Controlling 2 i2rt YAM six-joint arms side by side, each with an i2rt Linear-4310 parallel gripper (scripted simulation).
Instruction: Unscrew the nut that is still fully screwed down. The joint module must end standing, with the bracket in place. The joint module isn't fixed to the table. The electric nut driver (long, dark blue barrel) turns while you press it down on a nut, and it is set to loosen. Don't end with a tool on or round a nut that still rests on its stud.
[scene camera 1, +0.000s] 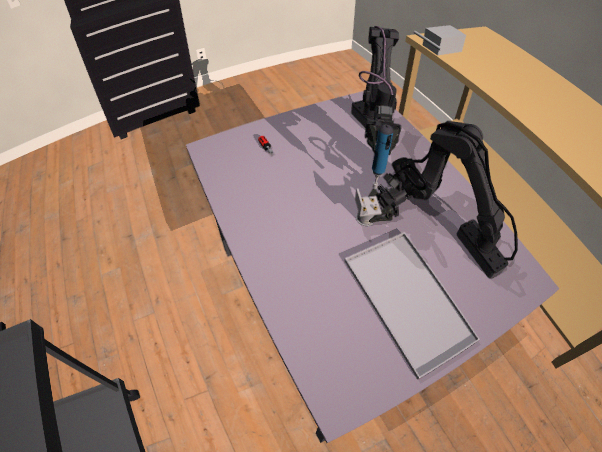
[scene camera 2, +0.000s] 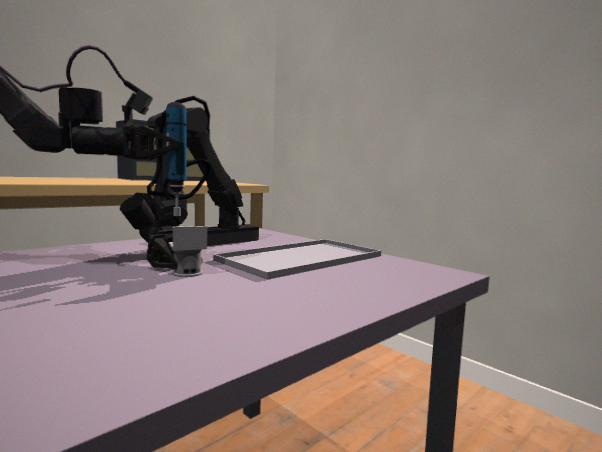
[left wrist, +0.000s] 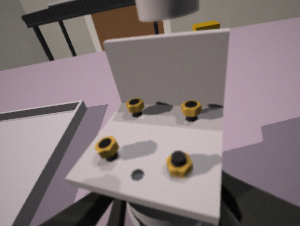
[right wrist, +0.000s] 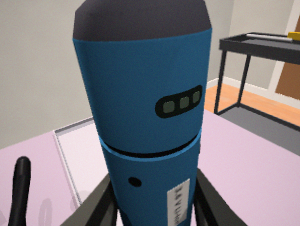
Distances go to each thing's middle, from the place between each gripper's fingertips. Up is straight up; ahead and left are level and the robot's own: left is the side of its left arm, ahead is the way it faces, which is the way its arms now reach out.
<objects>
My left hand is 5 cm below the white L-shaped bracket (left wrist: 165, 70). From my left hand the other things lie so: shallow tray (scene camera 1: 431, 329): 3 cm ahead, 32 cm to the left, 2 cm below.
Now: right hand (scene camera 2: 180, 145) 2 cm short of the white L-shaped bracket, 1 cm to the right of it and 21 cm above it. From my right hand the other things lie so: shallow tray 5 cm ahead, 33 cm to the left, 27 cm below.
</objects>
